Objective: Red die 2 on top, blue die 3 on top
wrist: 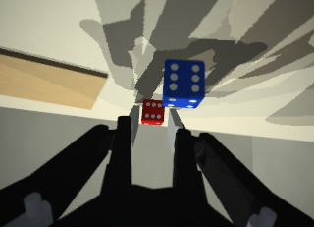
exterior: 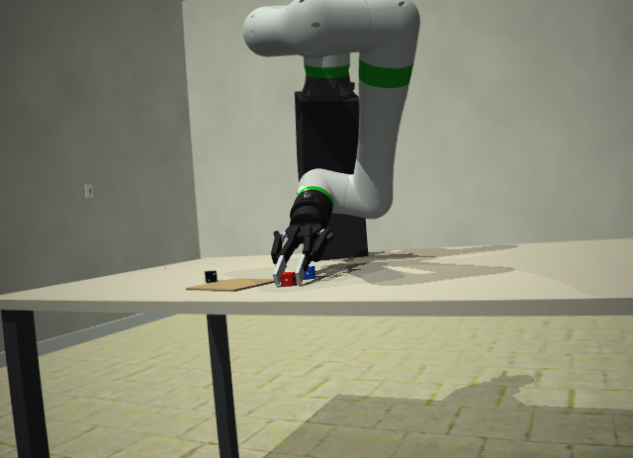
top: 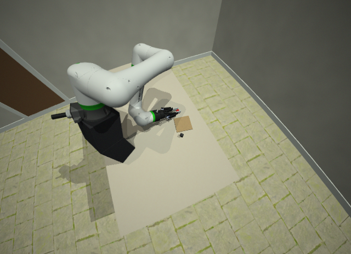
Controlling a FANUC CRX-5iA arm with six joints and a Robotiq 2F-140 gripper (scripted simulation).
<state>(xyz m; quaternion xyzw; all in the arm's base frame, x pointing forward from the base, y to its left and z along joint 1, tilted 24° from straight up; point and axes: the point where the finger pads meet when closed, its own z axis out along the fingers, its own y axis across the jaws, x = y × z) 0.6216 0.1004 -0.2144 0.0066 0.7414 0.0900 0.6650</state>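
My hand is 2 cm above the red die and 1 cm short of it. From my hand the other things lie so: blue die 8 cm behind, 2 cm below, 1 cm to the left; black die 23 cm to the right, 7 cm behind, 2 cm below; brown mat 13 cm to the right, 3 cm below, 1 cm behind.
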